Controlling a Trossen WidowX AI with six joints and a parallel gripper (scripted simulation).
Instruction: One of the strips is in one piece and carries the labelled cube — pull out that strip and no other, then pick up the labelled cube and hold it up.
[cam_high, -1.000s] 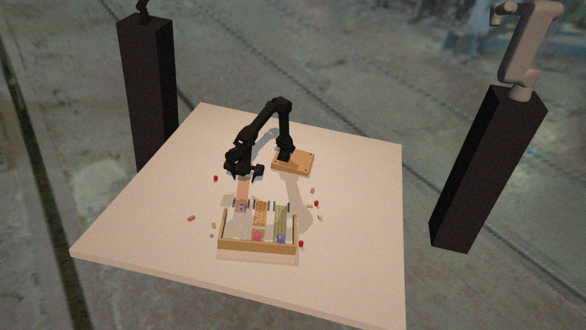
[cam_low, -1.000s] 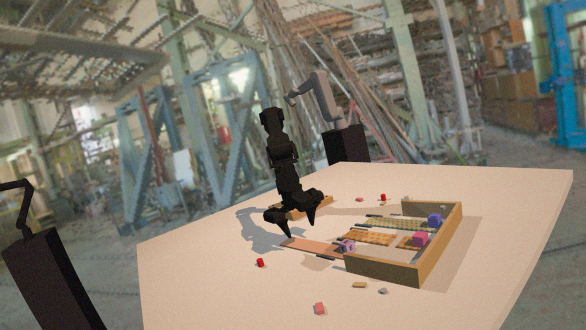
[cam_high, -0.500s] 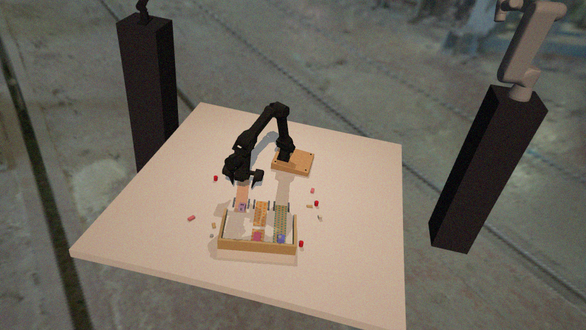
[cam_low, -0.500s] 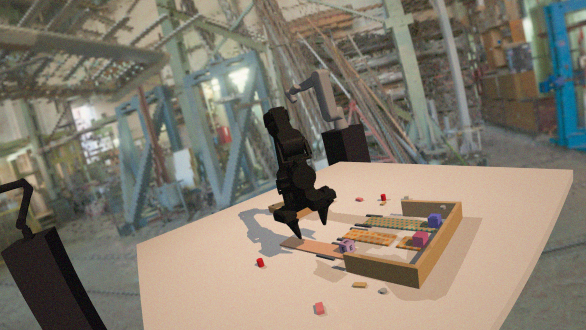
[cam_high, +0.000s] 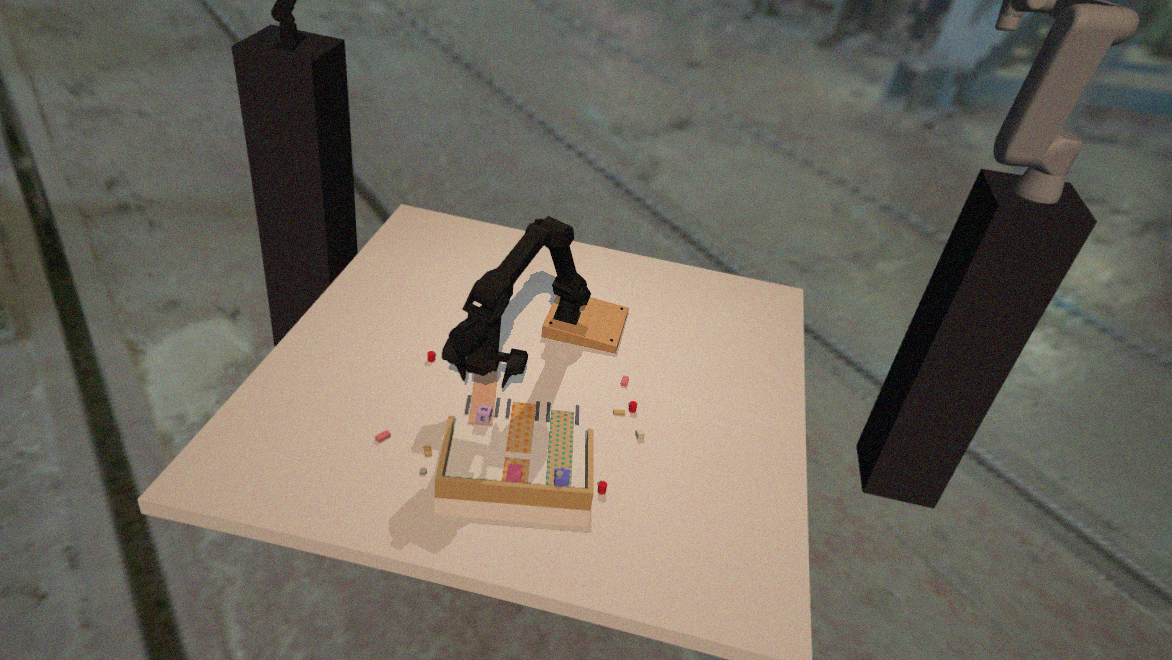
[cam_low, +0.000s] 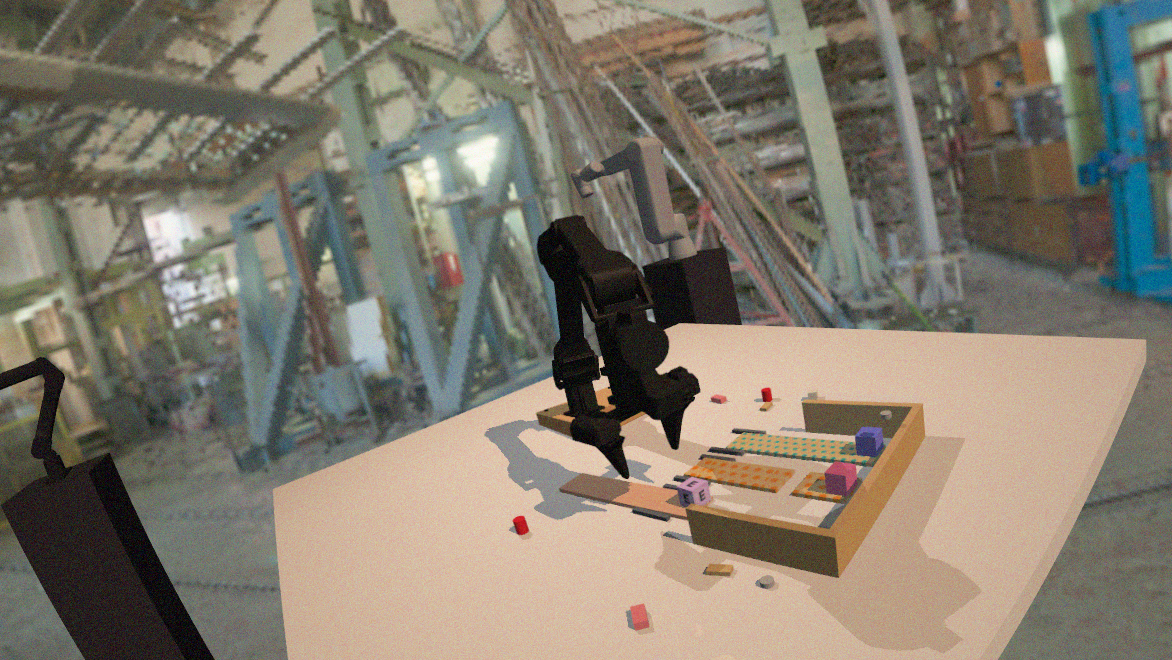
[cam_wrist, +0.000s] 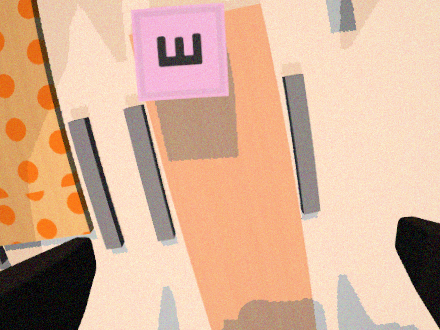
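Right now the labelled cube is 50 mm ahead of my gripper tip, 40 mm below it and 20 mm to the left of it. The rest, counted from my gripper tip: peach strip: 60 mm below, 60 mm behind, 10 mm to the right.
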